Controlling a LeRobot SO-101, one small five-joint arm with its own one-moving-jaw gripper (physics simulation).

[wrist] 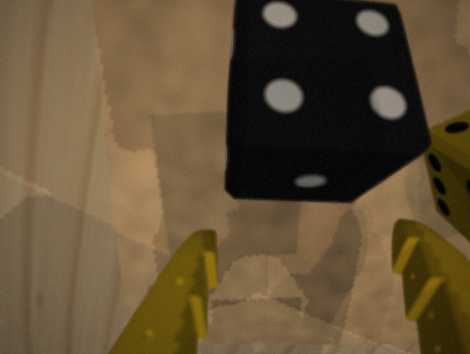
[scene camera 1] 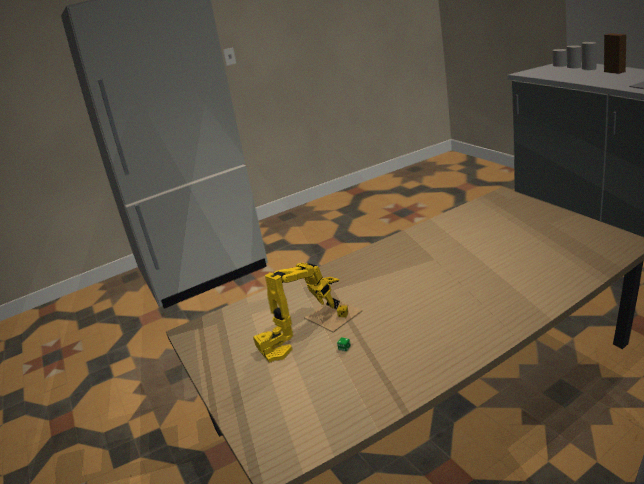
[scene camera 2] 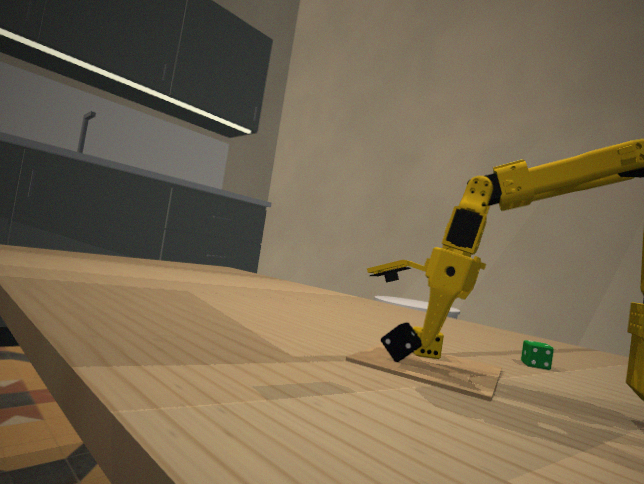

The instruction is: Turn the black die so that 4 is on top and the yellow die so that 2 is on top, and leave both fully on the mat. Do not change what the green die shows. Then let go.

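Note:
The black die is tilted on an edge or corner in scene camera 2, close beside the yellow die. Whether it leans on that die is unclear. The wrist view shows its four-pip face towards the camera and a one-pip face below. The yellow die is over the mat, partly hidden by the jaws in scene camera 2; its top is unclear. The green die is off the mat. My gripper is open and empty, the black die beyond its tips.
The wooden table carries the mat, the dice and the arm's base. A white round object shows behind the gripper in scene camera 2. A fridge and kitchen cabinets stand beyond the table.

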